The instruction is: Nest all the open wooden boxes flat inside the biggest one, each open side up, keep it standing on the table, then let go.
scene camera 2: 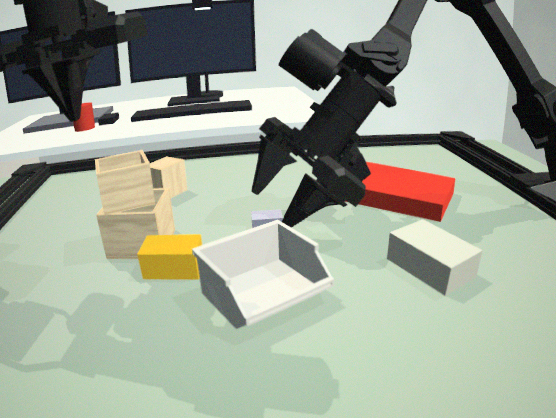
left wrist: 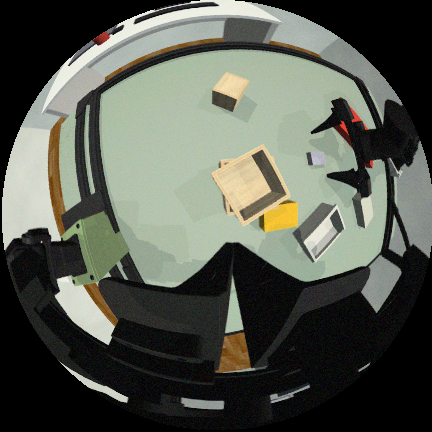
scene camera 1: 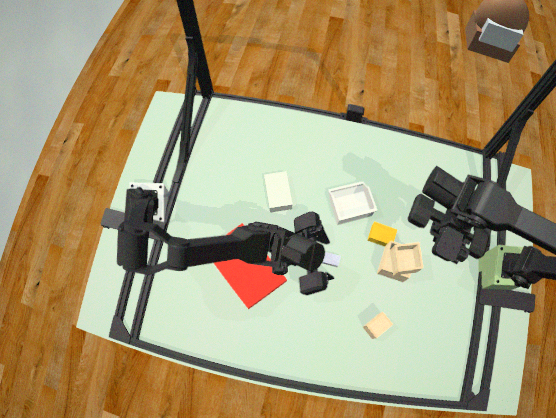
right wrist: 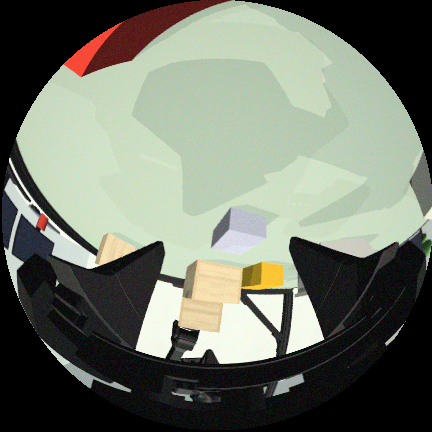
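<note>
The biggest wooden box stands on the table. A middle-sized wooden box sits open side up, turned and tilted, on its rim, covering much of its opening. A small wooden box lies on its side apart from them, its dark opening showing in scene camera 2. My left gripper is shut and empty, high above the table. My right gripper is open and empty, above the table near the lavender block.
A yellow block stands close beside the biggest box. A white bin, a lavender block, a white block and a red slab also lie on the table.
</note>
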